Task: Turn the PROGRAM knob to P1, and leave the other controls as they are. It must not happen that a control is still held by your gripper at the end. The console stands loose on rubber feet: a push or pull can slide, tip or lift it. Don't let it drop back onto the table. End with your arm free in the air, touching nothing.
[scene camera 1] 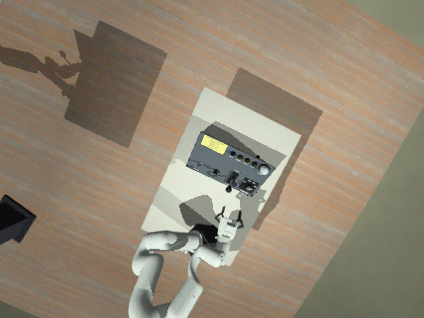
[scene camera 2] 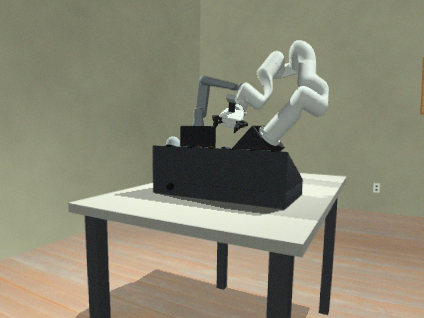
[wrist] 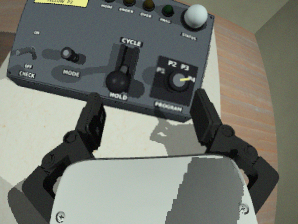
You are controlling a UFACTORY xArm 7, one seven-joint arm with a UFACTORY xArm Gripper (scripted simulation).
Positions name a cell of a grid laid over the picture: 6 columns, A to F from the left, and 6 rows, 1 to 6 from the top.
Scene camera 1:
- dark grey console: C3
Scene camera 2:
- dark grey console: D4
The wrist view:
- my gripper: C3
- dark grey console: D2
